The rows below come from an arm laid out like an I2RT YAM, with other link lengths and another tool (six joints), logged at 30 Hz.
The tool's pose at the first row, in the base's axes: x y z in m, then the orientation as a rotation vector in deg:
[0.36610 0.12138 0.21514 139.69 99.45 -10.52]
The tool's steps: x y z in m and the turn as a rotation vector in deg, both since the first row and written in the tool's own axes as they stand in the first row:
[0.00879 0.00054 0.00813 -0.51 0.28 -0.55]
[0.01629 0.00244 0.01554 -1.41 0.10 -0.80]
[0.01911 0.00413 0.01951 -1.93 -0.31 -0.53]
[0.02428 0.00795 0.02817 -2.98 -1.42 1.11]
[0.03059 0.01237 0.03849 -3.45 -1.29 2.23]
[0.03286 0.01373 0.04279 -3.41 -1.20 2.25]
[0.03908 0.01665 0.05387 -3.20 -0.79 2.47]
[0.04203 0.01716 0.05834 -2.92 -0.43 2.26]
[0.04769 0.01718 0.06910 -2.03 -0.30 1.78]
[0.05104 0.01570 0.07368 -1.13 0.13 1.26]
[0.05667 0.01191 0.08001 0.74 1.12 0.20]
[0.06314 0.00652 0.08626 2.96 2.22 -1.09]
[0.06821 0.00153 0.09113 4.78 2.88 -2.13]
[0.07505 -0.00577 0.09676 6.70 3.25 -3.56]
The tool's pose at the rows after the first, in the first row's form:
[0.36934 0.12784 0.20558 139.02 100.08 -9.78]
[0.37346 0.13281 0.19703 138.10 100.02 -9.21]
[0.37591 0.13414 0.19269 137.75 99.34 -9.20]
[0.38106 0.13609 0.18342 137.78 96.52 -9.38]
[0.38712 0.13859 0.17234 138.40 95.03 -8.69]
[0.38908 0.13945 0.16776 138.49 95.05 -8.61]
[0.39368 0.14221 0.15588 139.02 95.01 -8.30]
[0.39505 0.14395 0.15098 139.24 95.50 -8.15]
[0.39674 0.14719 0.13938 139.55 96.44 -8.84]
[0.39635 0.14992 0.13421 139.99 97.56 -9.20]
[0.39450 0.15519 0.12679 140.94 99.90 -9.84]
[0.39141 0.16177 0.11923 141.97 102.71 -10.70]
[0.38826 0.16717 0.11330 142.68 104.91 -11.72]
[0.38350 0.17483 0.10620 142.93 107.53 -13.25]

